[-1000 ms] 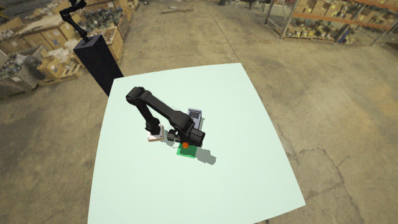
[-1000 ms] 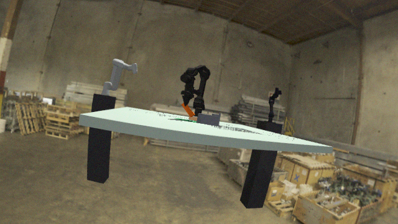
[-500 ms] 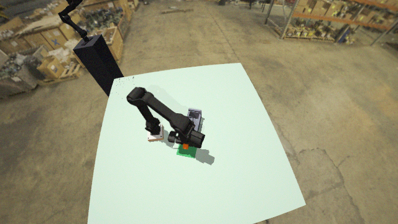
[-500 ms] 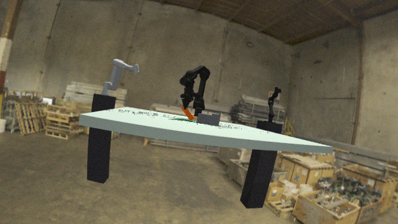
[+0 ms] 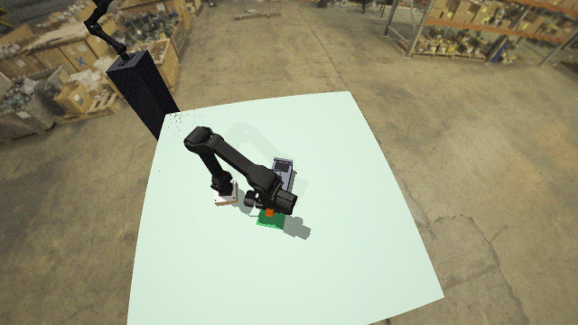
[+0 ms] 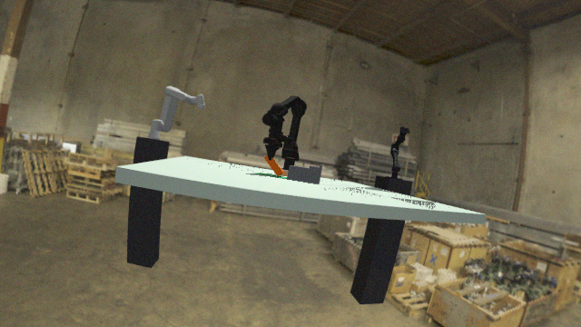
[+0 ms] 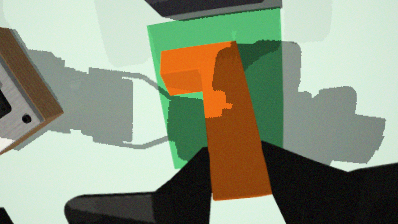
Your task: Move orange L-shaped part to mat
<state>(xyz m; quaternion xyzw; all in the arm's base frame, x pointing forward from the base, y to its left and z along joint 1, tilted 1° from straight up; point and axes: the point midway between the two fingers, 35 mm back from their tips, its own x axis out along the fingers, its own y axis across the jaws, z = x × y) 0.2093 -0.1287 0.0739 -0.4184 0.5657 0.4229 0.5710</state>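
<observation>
My gripper tip is now 3 cm to the right of the orange L-shaped part, 3 cm above it and 1 cm past it. The rest, counted from my gripper tip: green mat (9 cm below, 2 cm to the left, 1 cm ahead).
</observation>
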